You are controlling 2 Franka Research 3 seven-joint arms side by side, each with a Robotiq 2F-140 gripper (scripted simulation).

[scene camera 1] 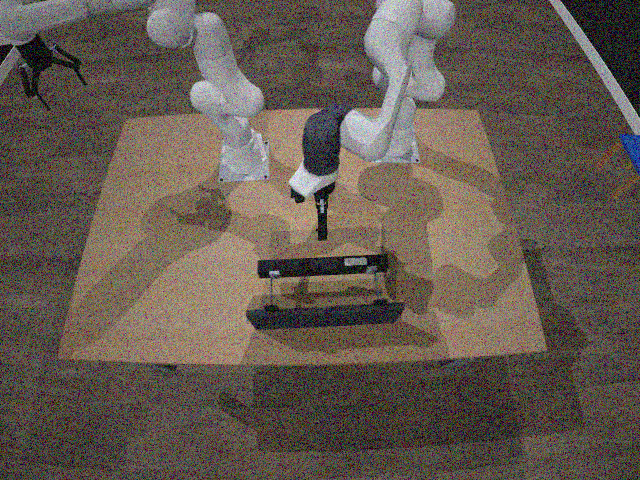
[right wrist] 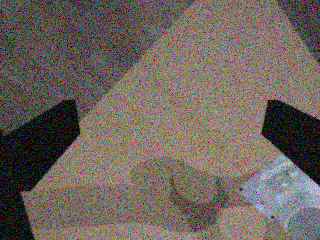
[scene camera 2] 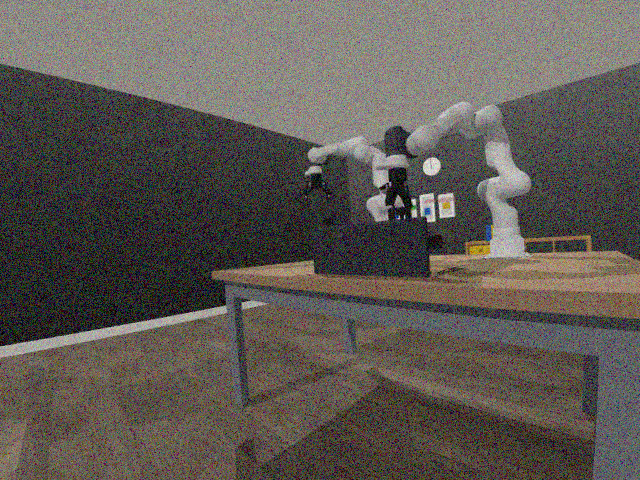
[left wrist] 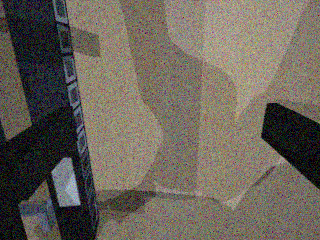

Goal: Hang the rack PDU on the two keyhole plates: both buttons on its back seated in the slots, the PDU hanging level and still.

I see my left gripper, my right gripper and a rack PDU.
My left gripper is seen too in the left wrist view. My right gripper also shows in the right wrist view.
